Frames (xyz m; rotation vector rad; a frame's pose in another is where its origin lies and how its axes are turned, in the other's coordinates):
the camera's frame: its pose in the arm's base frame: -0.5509 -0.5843 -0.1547 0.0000 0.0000 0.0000
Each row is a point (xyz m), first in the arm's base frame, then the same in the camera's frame.
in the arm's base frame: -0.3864 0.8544 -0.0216
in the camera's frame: 0.1645 1.4387 0.1331
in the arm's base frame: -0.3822 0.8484 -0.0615
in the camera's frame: 0.1687 1.4327 0.0932
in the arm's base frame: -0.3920 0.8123 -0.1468
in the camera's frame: 0.1589 1.3966 0.0079
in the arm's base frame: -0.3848 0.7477 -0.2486
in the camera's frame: 0.1661 1.3320 -0.0939
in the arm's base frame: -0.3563 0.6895 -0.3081
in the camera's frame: 0.1946 1.2738 -0.1534
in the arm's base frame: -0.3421 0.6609 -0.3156
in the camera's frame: 0.2088 1.2452 -0.1609
